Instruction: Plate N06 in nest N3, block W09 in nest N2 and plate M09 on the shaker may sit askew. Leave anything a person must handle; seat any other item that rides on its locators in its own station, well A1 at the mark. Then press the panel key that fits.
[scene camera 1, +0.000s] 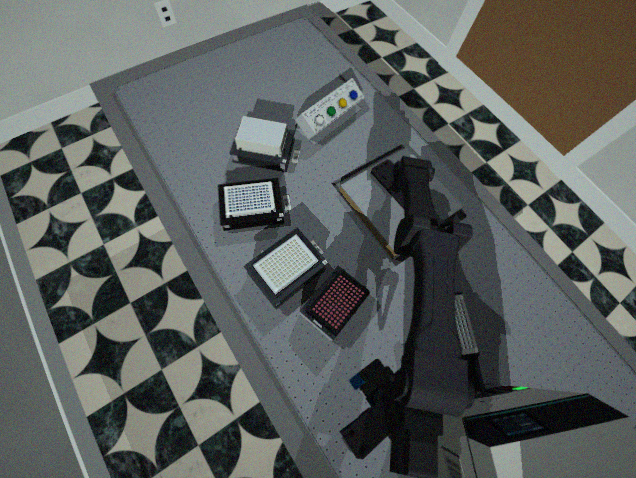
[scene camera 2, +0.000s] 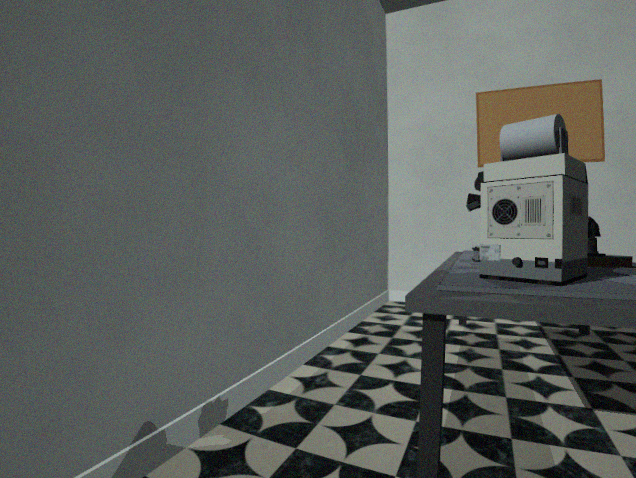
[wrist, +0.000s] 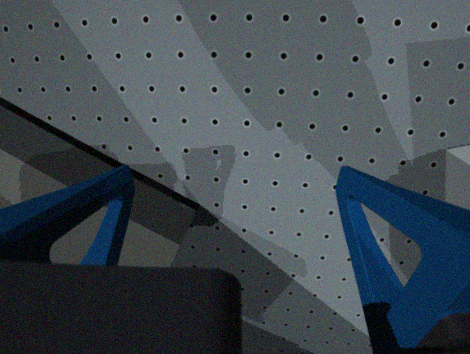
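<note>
The labels N06, W09 and M09 cannot be read. A white plate with cream wells (scene camera 1: 286, 264) lies in a black nest. A white plate with blue-toned wells (scene camera 1: 249, 198) sits in another black nest. A plain white-topped block (scene camera 1: 261, 135) stands on a dark nest further back. A black rack with red wells (scene camera 1: 339, 302) lies beside the cream plate. A pale plate (scene camera 1: 465, 324) shows partly beside the arm, near the instrument. Small tilts are hard to judge. The key panel (scene camera 1: 308, 124) has white, green, yellow and blue keys. My gripper (scene camera 1: 355, 382) (wrist: 235, 177) is open and empty above the perforated table, away from the plates.
The instrument (scene camera 1: 544, 418) (scene camera 2: 521, 205) with a screen and green light stands beside the arm. A brown-edged frame (scene camera 1: 367, 224) lies by the arm's base. The table's dark edge (wrist: 65, 134) crosses the left of the wrist view. A corkboard-like panel (scene camera 2: 534, 102) hangs behind the instrument.
</note>
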